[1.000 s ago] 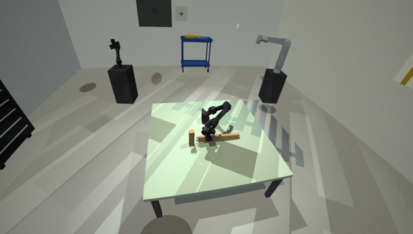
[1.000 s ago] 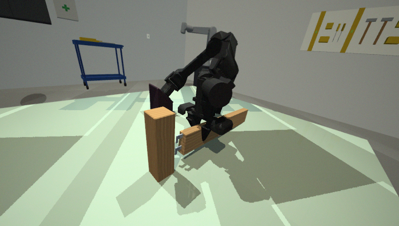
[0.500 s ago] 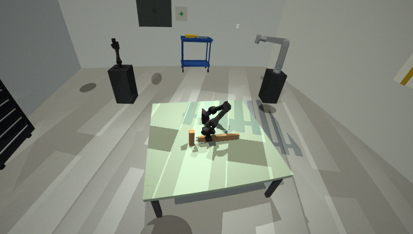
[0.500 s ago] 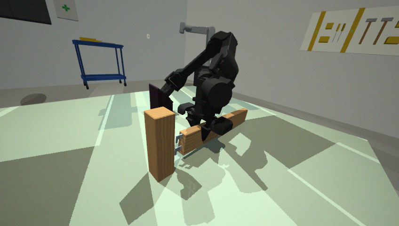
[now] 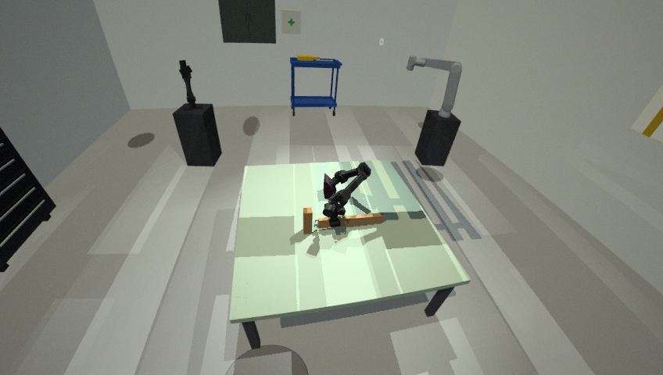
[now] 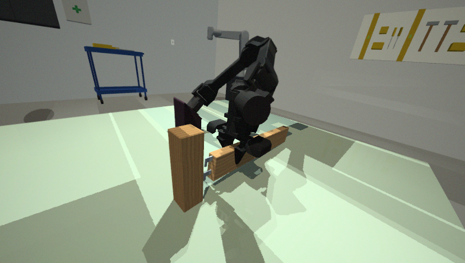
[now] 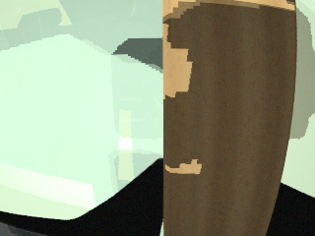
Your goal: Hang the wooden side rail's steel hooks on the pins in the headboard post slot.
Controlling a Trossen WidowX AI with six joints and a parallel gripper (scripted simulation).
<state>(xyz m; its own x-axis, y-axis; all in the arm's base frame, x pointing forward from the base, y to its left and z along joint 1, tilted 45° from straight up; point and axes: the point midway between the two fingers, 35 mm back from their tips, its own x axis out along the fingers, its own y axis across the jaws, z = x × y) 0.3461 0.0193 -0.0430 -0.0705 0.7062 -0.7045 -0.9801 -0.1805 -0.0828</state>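
Right now the wooden headboard post is 15 cm to the right of my gripper tip, 4 cm above it and 2 cm ahead of it.
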